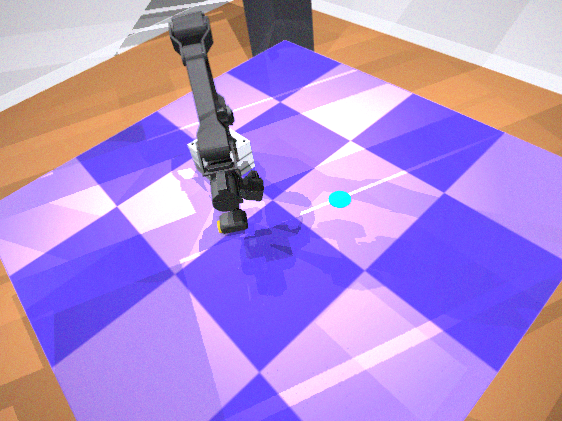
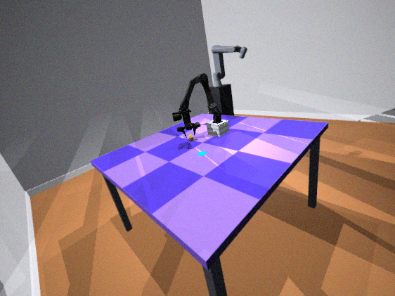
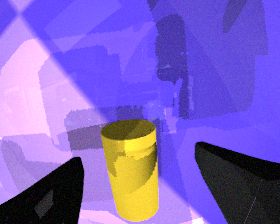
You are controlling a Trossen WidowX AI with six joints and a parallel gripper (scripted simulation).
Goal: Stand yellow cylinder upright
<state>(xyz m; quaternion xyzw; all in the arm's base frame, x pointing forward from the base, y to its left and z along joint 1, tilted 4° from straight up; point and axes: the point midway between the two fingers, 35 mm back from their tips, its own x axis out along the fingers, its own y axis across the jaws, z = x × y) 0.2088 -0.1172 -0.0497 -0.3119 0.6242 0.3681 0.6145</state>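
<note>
The yellow cylinder lies 2 cm behind my gripper tip, 2 cm to the right of it and 2 cm below it. From my gripper tip the other things lie so: cyan circle (12 cm ahead, 25 cm to the left, 3 cm below).
</note>
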